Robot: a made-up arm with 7 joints.
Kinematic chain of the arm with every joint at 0, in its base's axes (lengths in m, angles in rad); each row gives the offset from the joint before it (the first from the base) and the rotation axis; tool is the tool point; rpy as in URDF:
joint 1: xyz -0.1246 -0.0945 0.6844 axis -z
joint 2: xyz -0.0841 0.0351 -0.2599 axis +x
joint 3: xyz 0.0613 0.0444 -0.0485 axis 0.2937 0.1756 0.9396
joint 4: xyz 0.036 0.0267 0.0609 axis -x
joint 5: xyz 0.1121 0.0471 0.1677 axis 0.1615 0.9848 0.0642
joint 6: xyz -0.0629 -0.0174 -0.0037 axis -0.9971 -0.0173 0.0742
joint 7: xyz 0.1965 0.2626 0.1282 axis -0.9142 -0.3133 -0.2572
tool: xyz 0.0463 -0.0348 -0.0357 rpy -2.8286 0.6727 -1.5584
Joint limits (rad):
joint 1: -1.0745..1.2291
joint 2: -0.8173..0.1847
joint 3: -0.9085..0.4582
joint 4: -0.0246..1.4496
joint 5: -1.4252..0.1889
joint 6: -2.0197..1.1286
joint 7: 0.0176..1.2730
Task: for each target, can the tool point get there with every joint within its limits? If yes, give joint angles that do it. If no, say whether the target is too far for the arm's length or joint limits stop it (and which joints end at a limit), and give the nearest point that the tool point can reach.
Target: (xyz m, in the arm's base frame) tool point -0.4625 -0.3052 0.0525
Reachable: no: joint limits stop it (at a limit: joint 1, joint 2, joint 3, joint 4, joint 5, joint 7) | nearest point -0.4644 -0.1768 0.0754 | short by 0.130 m
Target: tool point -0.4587 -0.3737 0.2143
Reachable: no: joint limits stop it (at a limit: joint 1, joint 2, joint 3, joint 4, joint 5, joint 7) | nearest point -0.5140 -0.1771 0.1410 | short by 0.217 m
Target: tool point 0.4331 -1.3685 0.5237
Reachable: no: too far | nearest point 0.1562 -0.5594 0.4746 | short by 0.857 m
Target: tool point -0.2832 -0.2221 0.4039
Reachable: no: joint limits stop it (at a limit: joint 1, joint 3, joint 4, joint 5, joint 6, joint 7) | nearest point -0.2597 -0.3339 0.4025 | short by 0.114 m
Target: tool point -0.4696 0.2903 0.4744
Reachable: yes | joints -0.8340 -0.5359 -0.2851 0.8659 -1.2742 -1.5414 0.3456
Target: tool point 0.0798 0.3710 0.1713
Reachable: yes | joints -0.1329 -0.6041 -0.2759 1.0046 -0.7883 -0.2633 0.5963
